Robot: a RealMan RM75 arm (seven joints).
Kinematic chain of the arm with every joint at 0, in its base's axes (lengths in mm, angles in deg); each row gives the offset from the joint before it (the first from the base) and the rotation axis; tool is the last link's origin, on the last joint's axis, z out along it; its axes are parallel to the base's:
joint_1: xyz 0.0 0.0 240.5 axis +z
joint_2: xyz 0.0 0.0 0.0 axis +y
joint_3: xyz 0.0 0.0 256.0 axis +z
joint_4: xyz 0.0 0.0 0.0 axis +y
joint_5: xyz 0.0 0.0 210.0 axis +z
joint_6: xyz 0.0 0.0 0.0 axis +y
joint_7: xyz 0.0 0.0 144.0 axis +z
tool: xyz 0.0 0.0 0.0
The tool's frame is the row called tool.
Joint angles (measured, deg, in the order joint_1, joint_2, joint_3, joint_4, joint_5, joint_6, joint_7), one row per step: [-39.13, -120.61, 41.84, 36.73, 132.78, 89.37, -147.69]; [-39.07, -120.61, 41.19, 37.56, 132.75, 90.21, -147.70]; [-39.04, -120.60, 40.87, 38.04, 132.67, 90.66, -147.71]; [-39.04, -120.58, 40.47, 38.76, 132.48, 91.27, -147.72]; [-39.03, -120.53, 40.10, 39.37, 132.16, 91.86, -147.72]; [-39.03, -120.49, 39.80, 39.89, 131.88, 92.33, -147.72]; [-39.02, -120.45, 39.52, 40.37, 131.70, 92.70, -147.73]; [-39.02, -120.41, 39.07, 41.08, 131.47, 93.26, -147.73]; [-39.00, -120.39, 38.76, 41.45, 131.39, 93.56, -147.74]
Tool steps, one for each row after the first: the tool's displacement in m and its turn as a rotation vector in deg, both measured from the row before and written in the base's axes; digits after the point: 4 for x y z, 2 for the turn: [0.0013, 0.0007, 0.0036, 0.33, -0.45, -0.25]; [0.0008, 0.0005, 0.0021, 0.22, -0.26, -0.17]; [0.0016, 0.0011, 0.0031, 0.36, -0.37, -0.33]; [0.0016, 0.0009, 0.0030, 0.36, -0.47, -0.29]; [0.0014, 0.0009, 0.0026, 0.33, -0.38, -0.26]; [0.0009, 0.0008, 0.0024, 0.32, -0.25, -0.20]; [0.0015, 0.0011, 0.0034, 0.47, -0.37, -0.32]; [0.0005, 0.0005, 0.0019, 0.27, -0.20, -0.10]
